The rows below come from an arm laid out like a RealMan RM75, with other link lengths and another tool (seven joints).
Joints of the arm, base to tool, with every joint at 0 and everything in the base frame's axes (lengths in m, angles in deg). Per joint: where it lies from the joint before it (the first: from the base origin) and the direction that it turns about. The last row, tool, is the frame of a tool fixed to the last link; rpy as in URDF.
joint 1: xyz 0 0 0.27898 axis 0 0 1
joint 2: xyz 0 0 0 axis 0 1 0
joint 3: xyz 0 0 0.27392 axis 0 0 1
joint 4: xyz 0 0 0 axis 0 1 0
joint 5: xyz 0 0 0.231 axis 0 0 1
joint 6: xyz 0 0 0 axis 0 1 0
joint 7: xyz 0 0 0.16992 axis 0 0 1
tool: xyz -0.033 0.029 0.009 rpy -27.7 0 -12.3
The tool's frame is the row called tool.
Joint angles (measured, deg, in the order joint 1, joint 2, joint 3, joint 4, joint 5, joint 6, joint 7), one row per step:
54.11 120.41 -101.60 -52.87 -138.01 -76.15 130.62
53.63 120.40 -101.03 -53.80 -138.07 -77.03 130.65
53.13 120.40 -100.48 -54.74 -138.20 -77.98 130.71
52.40 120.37 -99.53 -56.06 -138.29 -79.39 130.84
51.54 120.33 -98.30 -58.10 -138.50 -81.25 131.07
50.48 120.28 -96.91 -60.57 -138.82 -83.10 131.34
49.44 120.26 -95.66 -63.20 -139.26 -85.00 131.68
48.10 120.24 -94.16 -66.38 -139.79 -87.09 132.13
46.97 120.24 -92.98 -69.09 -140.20 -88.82 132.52
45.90 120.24 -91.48 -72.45 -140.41 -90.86 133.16
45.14 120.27 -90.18 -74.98 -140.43 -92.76 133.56
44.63 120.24 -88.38 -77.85 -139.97 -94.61 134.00
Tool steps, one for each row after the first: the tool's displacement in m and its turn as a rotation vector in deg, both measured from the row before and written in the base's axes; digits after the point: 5 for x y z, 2 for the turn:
-0.00111 -0.00129 0.00249 -0.17 0.33 -0.36
-0.00070 -0.00145 0.00256 -0.18 0.23 -0.38
-0.00103 -0.00169 0.00426 -0.19 0.45 -0.75
-0.00295 -0.00176 0.00614 -0.11 0.62 -0.62
-0.00332 -0.00118 0.00738 0.20 0.80 -0.50
-0.00328 -0.00148 0.00756 0.26 0.62 -0.31
-0.00319 -0.00136 0.00944 0.59 0.78 -0.41
-0.00243 -0.00144 0.00804 0.54 0.61 -0.29
-0.00545 -0.00135 0.01029 0.78 1.01 -0.22
-0.00389 -0.00193 0.00852 0.35 0.74 -0.28
-0.00762 -0.00070 0.01091 0.67 1.48 -0.04

